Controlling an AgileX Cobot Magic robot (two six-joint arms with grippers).
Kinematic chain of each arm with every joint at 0, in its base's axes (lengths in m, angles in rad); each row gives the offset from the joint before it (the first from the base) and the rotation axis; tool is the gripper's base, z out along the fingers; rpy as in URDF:
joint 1: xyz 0 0 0.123 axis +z
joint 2: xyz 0 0 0 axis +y
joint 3: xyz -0.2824 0 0.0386 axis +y
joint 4: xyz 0.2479 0 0.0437 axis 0.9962 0 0.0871
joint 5: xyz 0 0 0 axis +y
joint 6: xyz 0.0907 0 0.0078 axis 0.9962 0 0.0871
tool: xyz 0 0 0 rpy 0 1.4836 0
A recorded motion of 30 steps. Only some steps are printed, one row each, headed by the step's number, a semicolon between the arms.
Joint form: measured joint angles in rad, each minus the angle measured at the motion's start. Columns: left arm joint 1, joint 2, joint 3, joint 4, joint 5, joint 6; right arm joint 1, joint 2, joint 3, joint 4, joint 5, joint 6.
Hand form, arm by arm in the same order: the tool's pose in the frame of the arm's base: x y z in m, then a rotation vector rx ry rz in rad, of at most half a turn. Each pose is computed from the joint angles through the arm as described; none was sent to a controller.
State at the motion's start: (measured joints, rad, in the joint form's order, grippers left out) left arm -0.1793 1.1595 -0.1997 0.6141 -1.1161 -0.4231; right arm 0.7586 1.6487 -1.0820 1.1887 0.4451 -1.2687
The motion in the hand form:
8: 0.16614 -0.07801 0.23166 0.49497 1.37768 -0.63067; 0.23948 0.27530 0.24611 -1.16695 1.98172 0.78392
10: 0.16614 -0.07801 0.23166 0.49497 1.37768 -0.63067; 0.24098 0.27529 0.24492 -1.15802 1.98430 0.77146
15: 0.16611 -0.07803 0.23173 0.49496 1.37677 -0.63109; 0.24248 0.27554 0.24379 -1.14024 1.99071 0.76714
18: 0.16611 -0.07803 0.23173 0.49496 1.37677 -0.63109; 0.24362 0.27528 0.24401 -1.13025 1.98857 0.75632
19: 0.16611 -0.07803 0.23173 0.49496 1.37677 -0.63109; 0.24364 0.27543 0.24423 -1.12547 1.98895 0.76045
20: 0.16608 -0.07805 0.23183 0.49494 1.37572 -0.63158; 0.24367 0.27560 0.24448 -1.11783 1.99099 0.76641
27: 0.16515 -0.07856 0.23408 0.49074 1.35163 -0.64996; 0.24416 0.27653 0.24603 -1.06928 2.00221 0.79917
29: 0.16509 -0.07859 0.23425 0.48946 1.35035 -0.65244; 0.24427 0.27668 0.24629 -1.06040 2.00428 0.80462
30: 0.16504 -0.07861 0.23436 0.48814 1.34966 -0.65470; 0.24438 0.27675 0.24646 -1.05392 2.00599 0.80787
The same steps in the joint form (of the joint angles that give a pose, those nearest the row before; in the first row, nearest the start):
8: 0.0000 0.0000 0.0000 0.0000 -0.0015 0.0000; 0.0000 0.0240 -0.0008 -0.0009 -0.0181 0.0011
10: 0.0000 0.0000 0.0000 0.0000 -0.0015 0.0000; 0.0000 0.0276 -0.0007 -0.0009 -0.0317 0.0010
15: 0.0000 0.0000 0.0000 0.0000 -0.0025 0.0000; 0.0000 0.0319 -0.0007 0.0089 -0.0443 0.0010
18: 0.0000 0.0000 0.0000 0.0000 -0.0025 0.0000; 0.0000 0.0319 -0.0008 0.0122 -0.0573 -0.0020
19: 0.0000 0.0000 0.0000 0.0000 -0.0025 0.0000; 0.0000 0.0318 -0.0008 0.0198 -0.0573 -0.0050
20: 0.0000 0.0000 0.0000 0.0000 -0.0035 0.0000; 0.0000 0.0318 -0.0008 0.0286 -0.0573 -0.0062
27: 0.0000 0.0000 0.0000 0.0008 -0.0309 -0.0073; 0.0000 0.0319 -0.0008 0.0825 -0.0604 -0.0147
29: 0.0000 0.0000 0.0000 0.0009 -0.0329 -0.0093; 0.0000 0.0319 -0.0007 0.0917 -0.0613 -0.0158
30: 0.0000 0.0000 0.0000 0.0008 -0.0343 -0.0112; 0.0000 0.0318 -0.0007 0.0974 -0.0623 -0.0158

